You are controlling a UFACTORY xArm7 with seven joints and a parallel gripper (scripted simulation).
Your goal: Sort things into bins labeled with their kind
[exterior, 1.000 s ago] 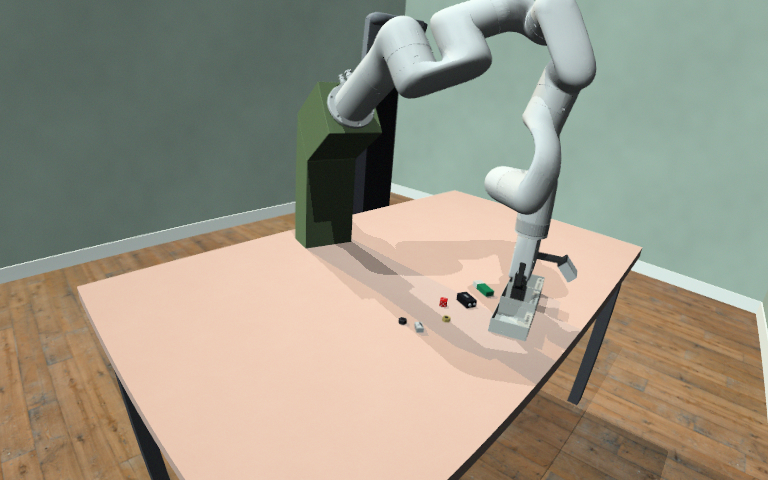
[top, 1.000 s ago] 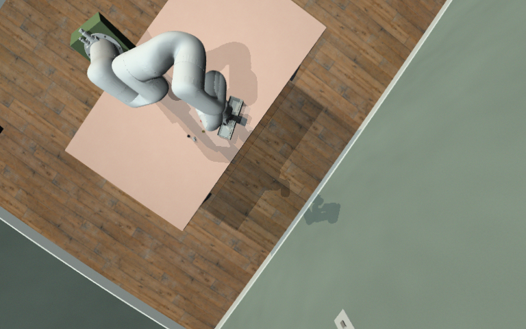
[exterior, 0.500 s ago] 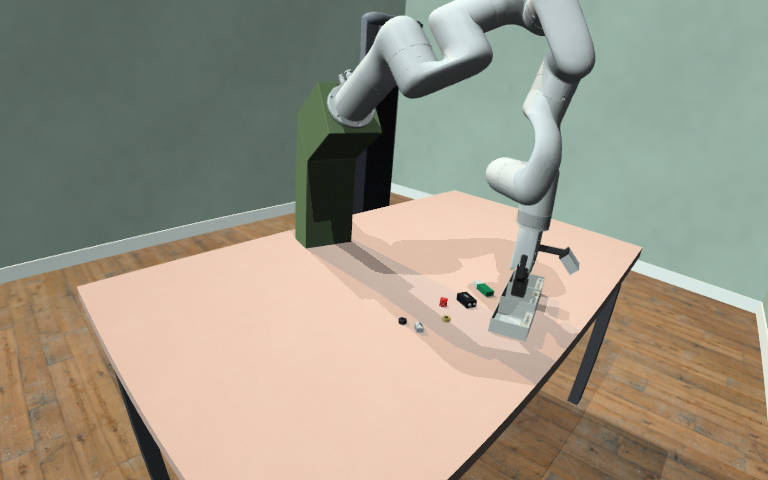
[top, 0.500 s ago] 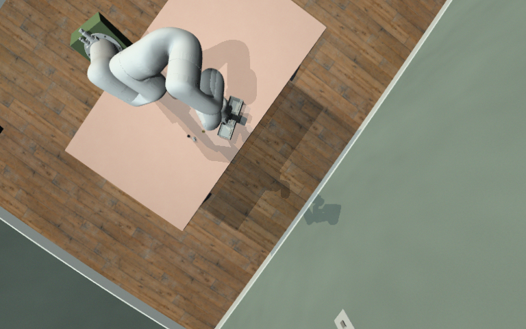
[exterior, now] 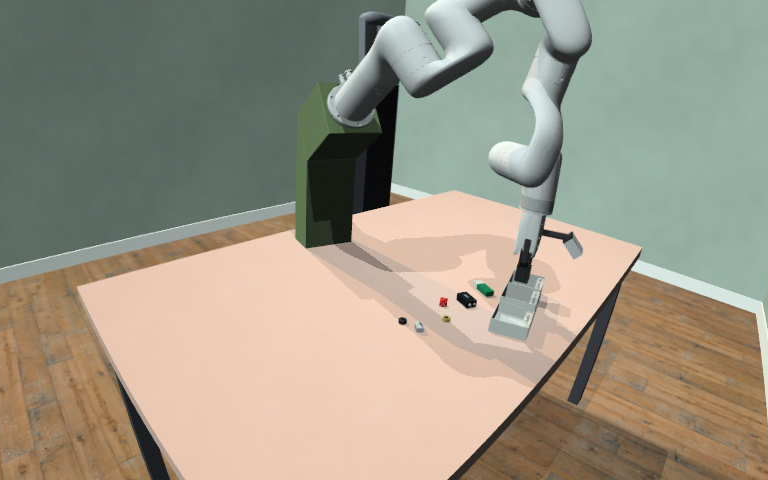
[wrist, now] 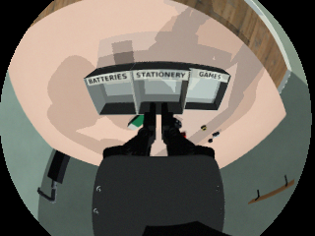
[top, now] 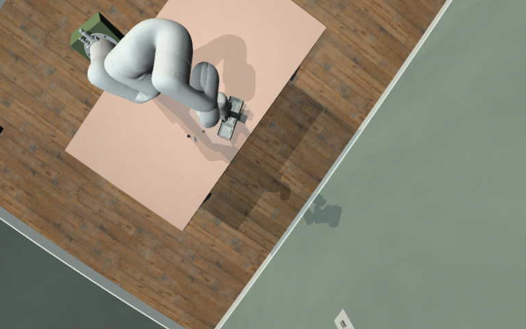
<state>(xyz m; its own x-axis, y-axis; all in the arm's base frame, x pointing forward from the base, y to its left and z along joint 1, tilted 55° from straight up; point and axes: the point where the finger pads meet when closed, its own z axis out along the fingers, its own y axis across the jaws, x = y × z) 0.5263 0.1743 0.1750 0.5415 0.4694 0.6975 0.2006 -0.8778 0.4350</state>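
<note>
My hand is 120 mm to the left of the red die, 120 mm past it and 90 mm above it. The rest, counted from my hand: black block (90 mm below, 80 mm to the right, 80 mm behind); then green thing (110 mm behind, 90 mm below, 20 mm to the left); then three-part bin (70 mm below, 10 mm ahead).
</note>
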